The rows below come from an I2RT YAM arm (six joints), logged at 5 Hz.
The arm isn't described. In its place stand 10 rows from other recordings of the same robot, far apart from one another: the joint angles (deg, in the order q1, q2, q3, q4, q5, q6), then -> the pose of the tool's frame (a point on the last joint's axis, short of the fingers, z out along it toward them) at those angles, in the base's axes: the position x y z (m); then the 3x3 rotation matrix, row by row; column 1 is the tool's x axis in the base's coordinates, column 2 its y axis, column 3 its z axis.
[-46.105 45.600 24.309 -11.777 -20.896 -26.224] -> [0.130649 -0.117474 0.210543], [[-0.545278 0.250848 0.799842], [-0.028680 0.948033 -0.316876], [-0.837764 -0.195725 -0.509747]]
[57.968 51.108 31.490 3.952 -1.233 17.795] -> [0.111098 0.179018 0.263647], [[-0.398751 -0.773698 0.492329], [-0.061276 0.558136 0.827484], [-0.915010 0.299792 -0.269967]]
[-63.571 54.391 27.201 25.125 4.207 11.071] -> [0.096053 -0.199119 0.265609], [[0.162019 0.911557 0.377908], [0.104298 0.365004 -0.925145], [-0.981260 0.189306 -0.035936]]
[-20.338 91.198 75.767 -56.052 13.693 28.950] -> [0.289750 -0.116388 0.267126], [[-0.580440 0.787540 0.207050], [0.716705 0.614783 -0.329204], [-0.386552 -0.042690 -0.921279]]
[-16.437 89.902 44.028 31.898 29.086 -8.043] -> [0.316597 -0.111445 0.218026], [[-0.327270 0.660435 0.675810], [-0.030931 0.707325 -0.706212], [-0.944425 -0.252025 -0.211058]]
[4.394 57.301 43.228 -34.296 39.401 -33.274] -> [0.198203 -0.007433 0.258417], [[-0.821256 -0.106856 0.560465], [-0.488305 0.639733 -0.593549], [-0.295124 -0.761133 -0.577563]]
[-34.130 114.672 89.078 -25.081 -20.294 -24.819] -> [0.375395 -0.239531 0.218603], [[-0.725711 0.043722 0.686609], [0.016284 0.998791 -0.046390], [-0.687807 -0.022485 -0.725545]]
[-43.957 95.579 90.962 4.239 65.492 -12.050] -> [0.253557 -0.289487 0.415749], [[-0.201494 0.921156 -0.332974], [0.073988 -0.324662 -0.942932], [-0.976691 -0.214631 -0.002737]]
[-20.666 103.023 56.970 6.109 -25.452 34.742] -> [0.355423 -0.117711 0.167807], [[-0.487713 0.350878 0.799388], [0.733921 0.660653 0.157788], [-0.472754 0.663643 -0.579726]]
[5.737 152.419 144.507 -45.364 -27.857 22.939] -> [0.563486 0.073330 0.176897], [[-0.877243 -0.026582 0.479310], [0.258187 0.815629 0.517773], [-0.404703 0.577964 -0.708642]]
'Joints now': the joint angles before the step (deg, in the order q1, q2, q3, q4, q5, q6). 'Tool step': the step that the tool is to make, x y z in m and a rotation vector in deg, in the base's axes. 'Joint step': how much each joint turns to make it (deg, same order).
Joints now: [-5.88, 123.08, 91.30, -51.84, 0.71, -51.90]
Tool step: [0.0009, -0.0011, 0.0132, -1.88, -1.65, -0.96]
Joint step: [0.02, -1.36, 0.87, -0.41, 1.81, 0.75]
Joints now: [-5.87, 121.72, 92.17, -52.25, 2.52, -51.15]
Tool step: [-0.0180, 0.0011, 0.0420, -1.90, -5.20, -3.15]
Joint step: [0.07, -8.11, -2.80, -0.11, 1.94, 2.91]
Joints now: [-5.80, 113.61, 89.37, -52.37, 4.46, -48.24]
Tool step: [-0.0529, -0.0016, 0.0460, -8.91, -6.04, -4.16]
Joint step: [-0.23, -15.29, -10.20, 1.64, 9.02, 1.40]
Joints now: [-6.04, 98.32, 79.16, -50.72, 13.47, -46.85]
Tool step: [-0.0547, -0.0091, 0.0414, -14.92, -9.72, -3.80]
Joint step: [-1.38, -16.19, -9.86, 6.58, 13.30, -4.18]
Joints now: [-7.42, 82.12, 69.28, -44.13, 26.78, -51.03]
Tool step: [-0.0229, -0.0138, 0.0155, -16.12, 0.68, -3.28]
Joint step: [-2.01, -6.10, -4.04, 5.38, 13.66, -10.27]
